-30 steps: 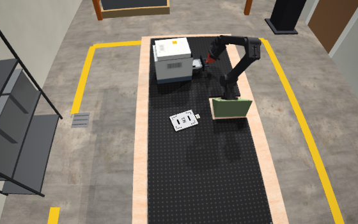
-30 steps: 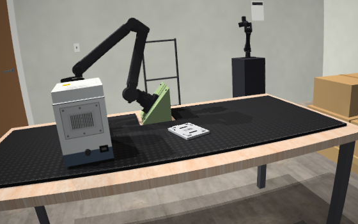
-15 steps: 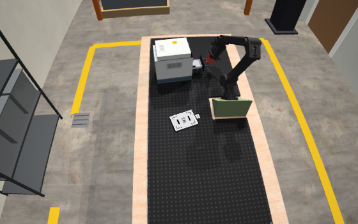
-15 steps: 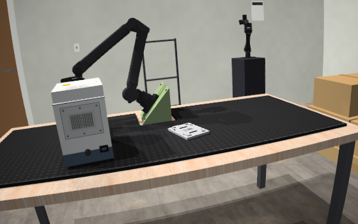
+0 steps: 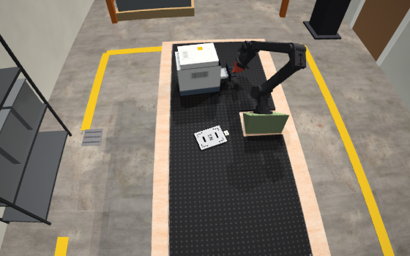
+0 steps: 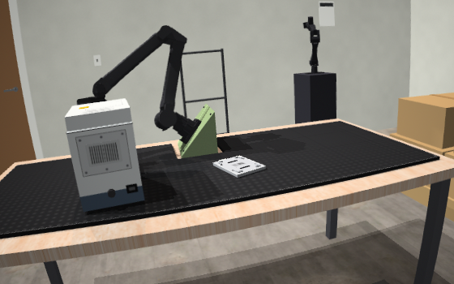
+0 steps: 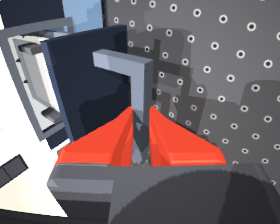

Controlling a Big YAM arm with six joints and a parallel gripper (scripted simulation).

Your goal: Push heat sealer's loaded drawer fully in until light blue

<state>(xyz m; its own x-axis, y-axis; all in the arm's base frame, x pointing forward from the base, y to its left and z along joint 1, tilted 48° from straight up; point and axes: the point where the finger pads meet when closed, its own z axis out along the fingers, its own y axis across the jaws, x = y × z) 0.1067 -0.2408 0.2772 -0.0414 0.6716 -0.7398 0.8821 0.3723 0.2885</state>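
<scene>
Right now my hand is 11 cm short of the dark sealer drawer and 1 cm above it. The rest, counted from my hand: white tag: 13 cm ahead, 43 cm to the left, 9 cm below.
</scene>
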